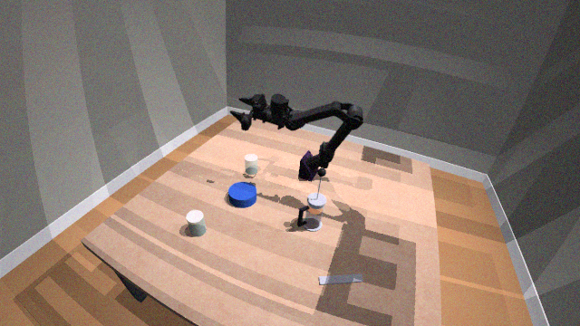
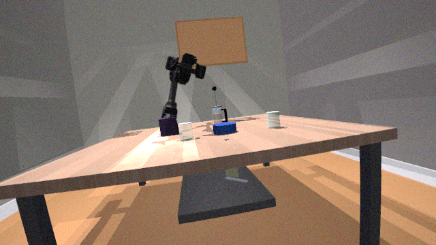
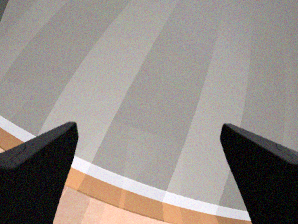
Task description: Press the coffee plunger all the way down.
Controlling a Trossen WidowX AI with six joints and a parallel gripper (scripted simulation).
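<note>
Right now the coffee press is 42 cm to the left of my gripper tip, 23 cm below it and 18 cm ahead of it. The rest, counted from my gripper tip: blue disc (33 cm below, 15 cm ahead, 11 cm to the left).
</note>
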